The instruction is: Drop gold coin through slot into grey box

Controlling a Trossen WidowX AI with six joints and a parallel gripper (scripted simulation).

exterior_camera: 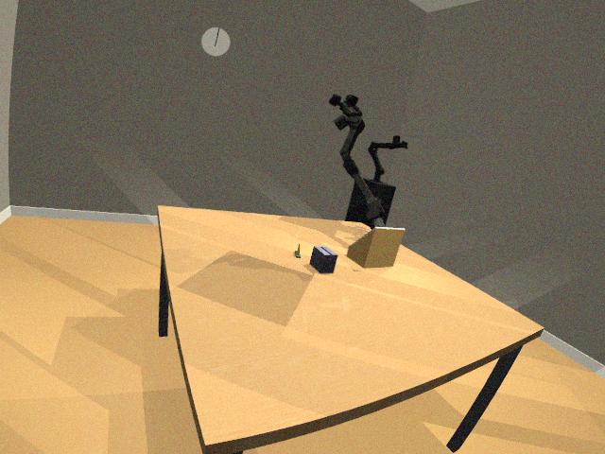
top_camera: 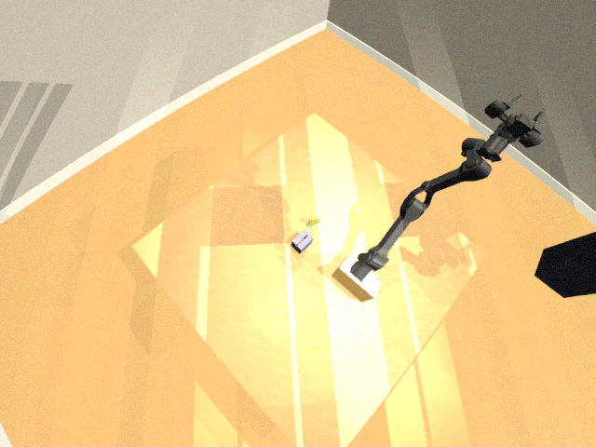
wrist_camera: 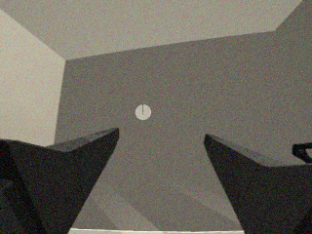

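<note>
The thin gold coin lies 39 cm ahead of my gripper tip, 47 cm to the left of it and 71 cm below it.
</note>
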